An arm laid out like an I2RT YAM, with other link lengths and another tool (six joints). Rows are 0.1 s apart.
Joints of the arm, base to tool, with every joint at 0 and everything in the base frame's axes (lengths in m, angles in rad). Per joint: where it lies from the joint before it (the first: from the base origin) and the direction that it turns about. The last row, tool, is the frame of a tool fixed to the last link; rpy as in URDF.
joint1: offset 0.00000 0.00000 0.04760 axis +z
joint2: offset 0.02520 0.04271 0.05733 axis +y
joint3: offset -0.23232 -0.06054 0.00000 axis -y
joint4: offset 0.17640 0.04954 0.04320 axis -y
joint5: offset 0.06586 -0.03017 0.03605 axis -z
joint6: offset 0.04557 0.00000 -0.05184 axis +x
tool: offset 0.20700 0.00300 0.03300 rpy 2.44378 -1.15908 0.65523
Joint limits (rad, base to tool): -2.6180..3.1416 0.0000..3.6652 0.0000..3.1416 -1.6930..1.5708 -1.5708..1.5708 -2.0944..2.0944
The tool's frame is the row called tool.
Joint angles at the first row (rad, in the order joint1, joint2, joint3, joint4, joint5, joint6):
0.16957 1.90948 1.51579 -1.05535 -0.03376 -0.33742
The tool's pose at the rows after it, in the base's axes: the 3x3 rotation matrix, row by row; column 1 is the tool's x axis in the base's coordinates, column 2 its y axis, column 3 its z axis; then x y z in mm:
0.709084 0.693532 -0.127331; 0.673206 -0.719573 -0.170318; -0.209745 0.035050 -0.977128; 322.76 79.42 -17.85
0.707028 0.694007 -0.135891; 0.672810 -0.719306 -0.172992; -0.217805 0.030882 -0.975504; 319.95 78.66 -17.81
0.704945 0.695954 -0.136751; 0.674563 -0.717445 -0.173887; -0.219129 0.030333 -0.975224; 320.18 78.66 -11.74
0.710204 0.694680 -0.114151; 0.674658 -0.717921 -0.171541; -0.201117 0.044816 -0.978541; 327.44 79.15 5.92
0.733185 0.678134 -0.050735; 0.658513 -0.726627 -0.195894; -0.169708 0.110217 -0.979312; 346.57 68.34 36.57
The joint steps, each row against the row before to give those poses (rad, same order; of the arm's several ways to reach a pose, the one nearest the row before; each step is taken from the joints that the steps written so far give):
0.00000 -0.00037 0.00005 -0.01033 0.00000 0.00001
0.00001 -0.00041 0.00224 -0.01181 0.00114 -0.00038
-0.00040 -0.00036 0.03360 -0.03549 0.00000 -0.00307
-0.00112 -0.00572 0.08317 -0.06561 0.00153 -0.00074
-0.01337 -0.00652 0.14144 -0.08540 0.03662 -0.00345

